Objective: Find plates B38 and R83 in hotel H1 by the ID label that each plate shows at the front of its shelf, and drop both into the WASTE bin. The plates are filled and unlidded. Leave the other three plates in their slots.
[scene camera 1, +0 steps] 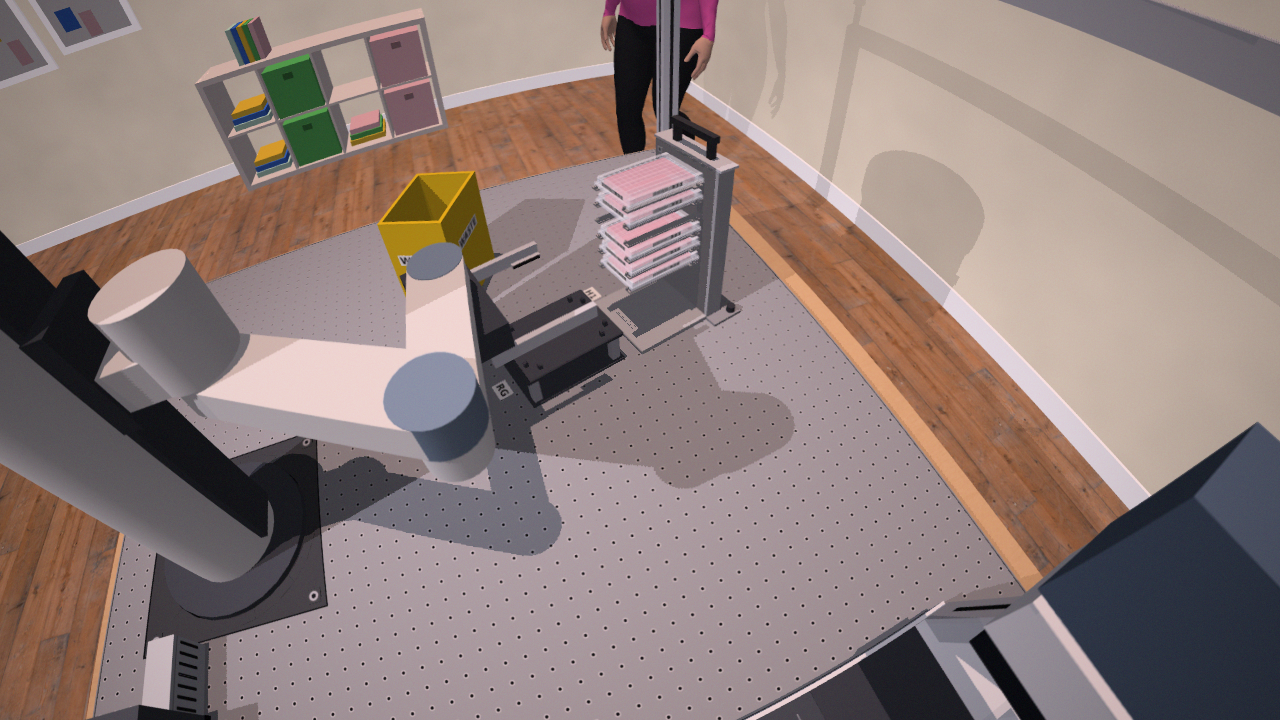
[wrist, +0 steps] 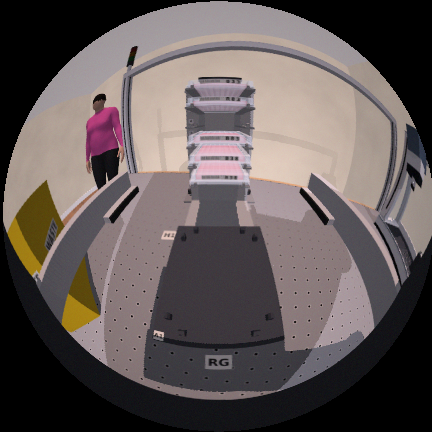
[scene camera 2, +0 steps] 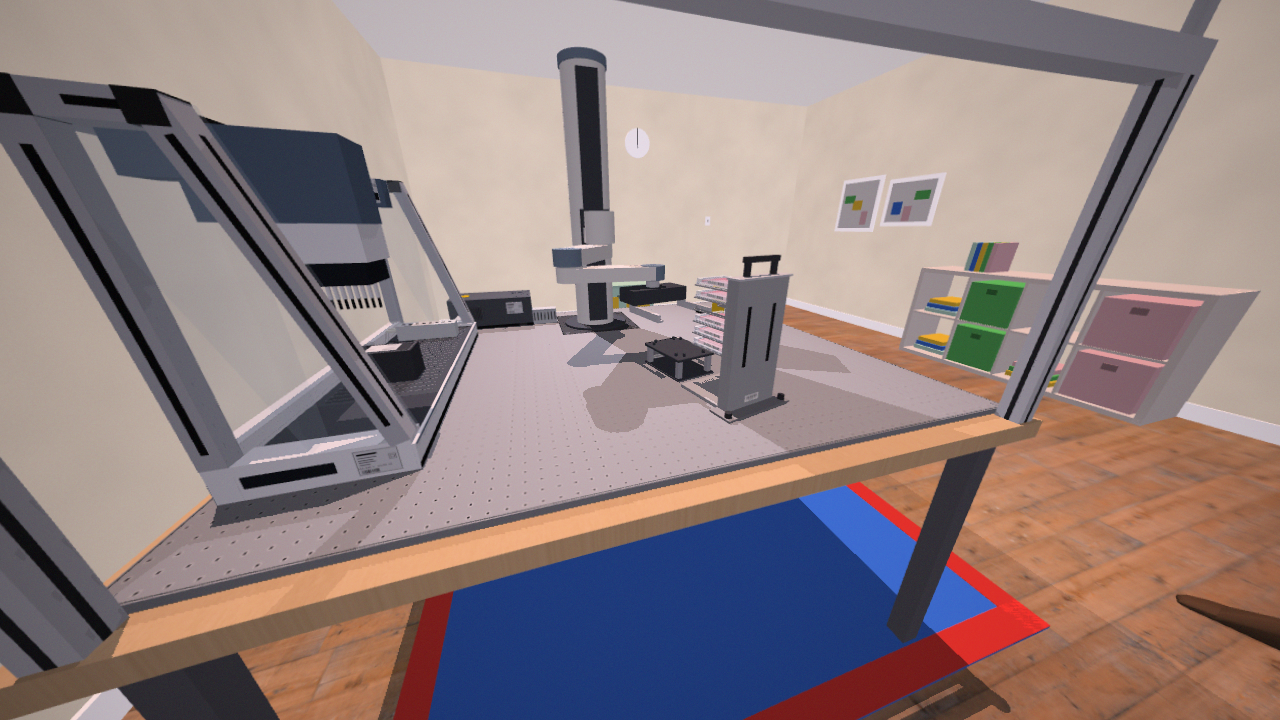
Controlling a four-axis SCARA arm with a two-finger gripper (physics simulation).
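Where they show: gripper, fingertip midpoint: (scene camera 1: 563,275) (wrist: 218,175) (scene camera 2: 685,315); arm's base, link origin: (scene camera 1: 240,539) (scene camera 2: 595,324).
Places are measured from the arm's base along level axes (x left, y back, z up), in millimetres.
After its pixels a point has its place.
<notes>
Hotel H1 (scene camera 1: 718,237) @[x 118, y -830, z 179 mm] (scene camera 2: 754,344) @[x 181, y -836, z 160 mm] holds five pink-filled plates. In the wrist view, the top plate (wrist: 220,90) @[x 160, y -710, z 266 mm] and second plate (wrist: 220,105) @[x 158, y -703, z 238 mm] sit above a gap. The third plate (wrist: 218,138) @[x 156, y -681, z 189 mm], fourth plate (wrist: 220,151) @[x 159, y -707, z 166 mm] and lowest plate (wrist: 220,171) @[x 156, y -698, z 136 mm] sit below it. The labels are small and blurred: the top seems to end in 33, the second and third in 83, the lower two in 38; their first letters are unclear. My gripper (scene camera 1: 565,281) @[x 135, y -597, z 170 mm] (wrist: 218,175) @[x 135, y -597, z 170 mm] is open and empty, above the RG stand and facing the hotel. The yellow WASTE bin (scene camera 1: 416,246) @[x 322, y -398, z 167 mm] (wrist: 37,217) @[x 349, y -478, z 178 mm] stands at its left, its inside bottom hidden.
The dark RG stand (scene camera 1: 563,333) (scene camera 2: 678,347) @[x 128, y -573, z 73 mm] (wrist: 218,285) @[x 126, y -559, z 73 mm] lies below the gripper, in front of the hotel. A person in pink (scene camera 1: 631,89) (wrist: 104,131) stands behind the table. A large framed machine (scene camera 2: 295,197) @[x -531, y -778, z 423 mm] occupies another side of the table.
</notes>
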